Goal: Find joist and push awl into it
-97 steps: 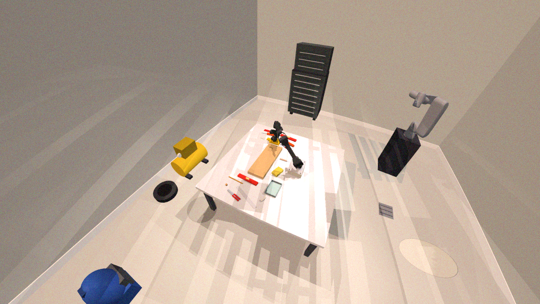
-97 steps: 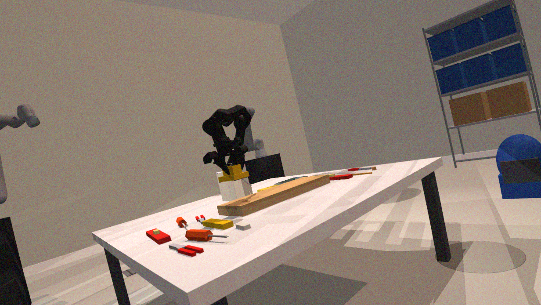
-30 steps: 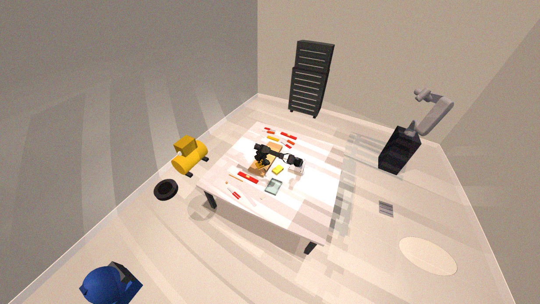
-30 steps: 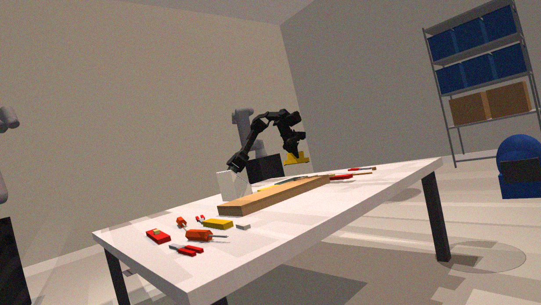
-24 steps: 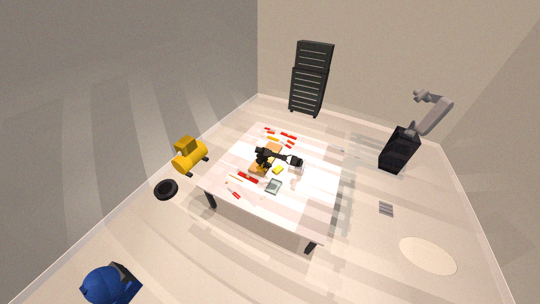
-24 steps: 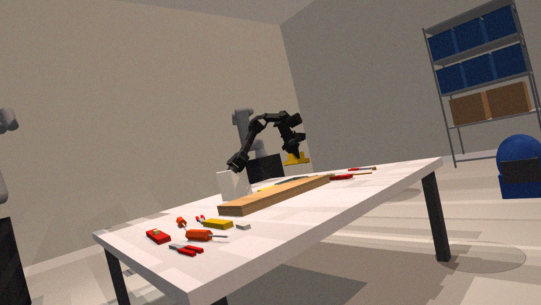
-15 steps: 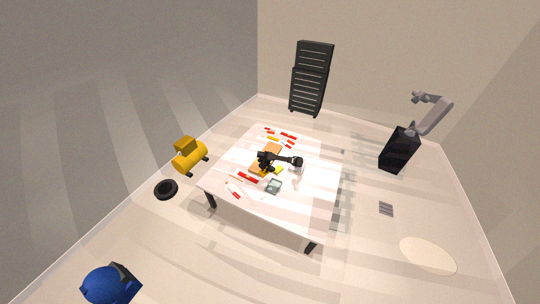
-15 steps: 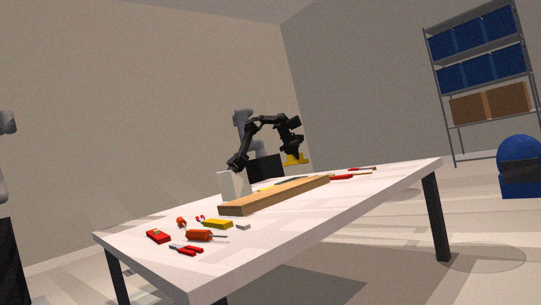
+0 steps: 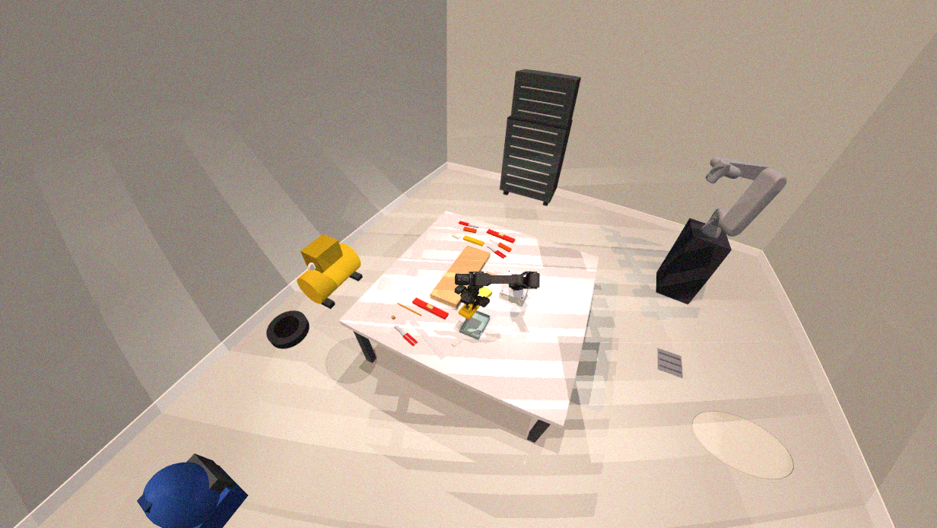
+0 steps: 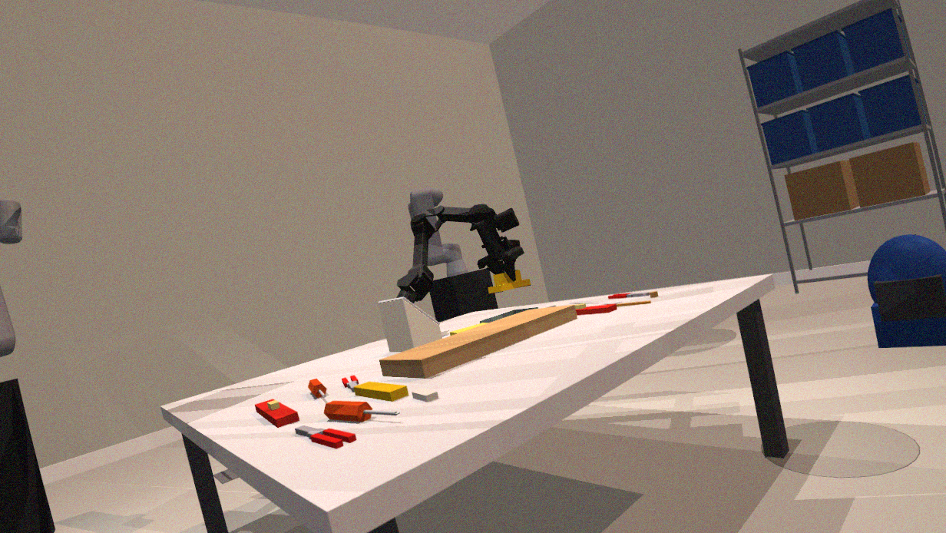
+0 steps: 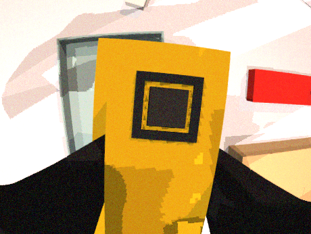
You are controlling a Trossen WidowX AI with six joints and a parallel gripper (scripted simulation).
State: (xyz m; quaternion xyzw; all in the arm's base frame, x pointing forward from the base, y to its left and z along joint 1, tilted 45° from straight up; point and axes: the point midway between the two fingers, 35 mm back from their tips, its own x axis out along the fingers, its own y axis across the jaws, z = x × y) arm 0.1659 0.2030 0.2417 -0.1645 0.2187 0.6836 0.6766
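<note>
Now: the shallow grey tray 40 mm behind my gripper tip and 120 mm below it. Round my gripper tip: yellow block: 20 mm ahead, 210 mm to the right, 110 mm below; yellow stud finder: 10 mm to the left, 20 mm above; thin orange tool: 340 mm ahead, 100 mm to the left, 130 mm below.
</note>
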